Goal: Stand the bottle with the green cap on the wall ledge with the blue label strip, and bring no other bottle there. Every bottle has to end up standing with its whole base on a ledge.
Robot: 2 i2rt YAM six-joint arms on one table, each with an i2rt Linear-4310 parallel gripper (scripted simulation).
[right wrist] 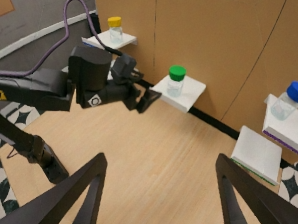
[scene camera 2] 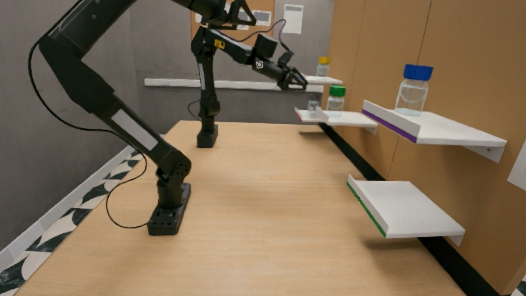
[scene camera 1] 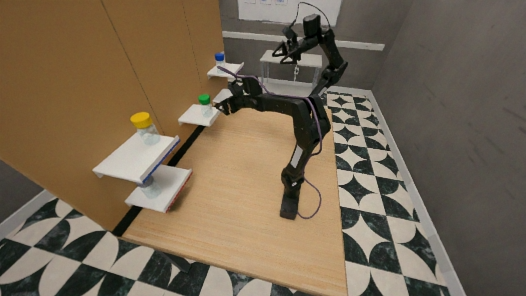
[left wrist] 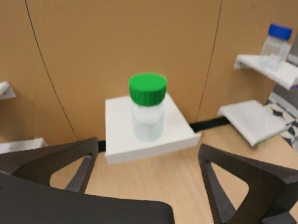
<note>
In view: the left gripper [scene camera 2: 307, 86], the right gripper [right wrist: 160, 159], a blue-capped bottle [scene camera 2: 413, 91] and a green-capped bottle [left wrist: 147, 93].
The blue-capped bottle also shows in the left wrist view [left wrist: 271, 56]. The left gripper shows as well in the right wrist view [right wrist: 152, 84] and in the left wrist view [left wrist: 149, 148].
</note>
